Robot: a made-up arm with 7 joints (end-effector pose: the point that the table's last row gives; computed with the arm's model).
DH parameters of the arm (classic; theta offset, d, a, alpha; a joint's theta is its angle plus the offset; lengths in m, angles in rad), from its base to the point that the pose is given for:
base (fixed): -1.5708 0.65 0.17 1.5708
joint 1: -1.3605 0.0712 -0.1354 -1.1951
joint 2: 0 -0.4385 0.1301 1.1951
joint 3: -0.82 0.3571 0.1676 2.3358
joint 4: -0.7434 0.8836 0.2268 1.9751
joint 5: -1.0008 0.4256 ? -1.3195
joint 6: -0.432 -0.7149 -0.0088 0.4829
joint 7: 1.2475 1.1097 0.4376 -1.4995
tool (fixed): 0.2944 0.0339 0 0
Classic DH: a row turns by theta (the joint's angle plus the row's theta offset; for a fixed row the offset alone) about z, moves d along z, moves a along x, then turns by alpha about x.
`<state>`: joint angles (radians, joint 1 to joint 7).
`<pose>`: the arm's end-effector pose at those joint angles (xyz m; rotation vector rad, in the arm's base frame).
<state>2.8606 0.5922 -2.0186 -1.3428 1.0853 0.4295 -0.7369</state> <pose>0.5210 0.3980 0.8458 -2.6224 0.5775 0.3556</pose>
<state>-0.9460 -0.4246 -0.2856 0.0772 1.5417 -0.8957 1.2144</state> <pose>0.5114 -0.3931 1.3383 0.2801 -0.9645 0.5662</pose>
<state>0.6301 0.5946 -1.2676 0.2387 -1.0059 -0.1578 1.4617</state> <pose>1.0261 1.0755 0.5349 0.8934 0.6826 1.9332</pose>
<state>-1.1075 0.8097 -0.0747 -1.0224 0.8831 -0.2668 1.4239</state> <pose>-0.5773 -0.0336 1.9335 -1.1856 -1.2597 0.1949</pose>
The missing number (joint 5, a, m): -0.1778
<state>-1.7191 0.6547 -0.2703 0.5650 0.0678 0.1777 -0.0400</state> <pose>1.0268 -0.3954 1.5408 0.8024 -1.0167 1.7325</pose>
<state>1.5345 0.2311 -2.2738 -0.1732 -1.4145 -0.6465 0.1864</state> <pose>0.7034 0.0202 -0.0696 -0.0527 -2.1945 -2.1536</pose>
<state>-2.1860 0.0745 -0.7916 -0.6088 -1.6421 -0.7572 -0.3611</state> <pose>0.5852 0.0064 0.7719 0.3886 0.4596 -3.0568</pose>
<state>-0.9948 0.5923 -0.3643 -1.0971 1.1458 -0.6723 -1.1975</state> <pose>-0.6240 -0.5985 1.2559 0.1408 1.1134 -0.8777</pose>
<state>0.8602 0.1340 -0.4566 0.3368 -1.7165 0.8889 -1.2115</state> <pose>0.2627 -0.1006 0.3788 -0.7667 -2.5472 -0.1491</pose>
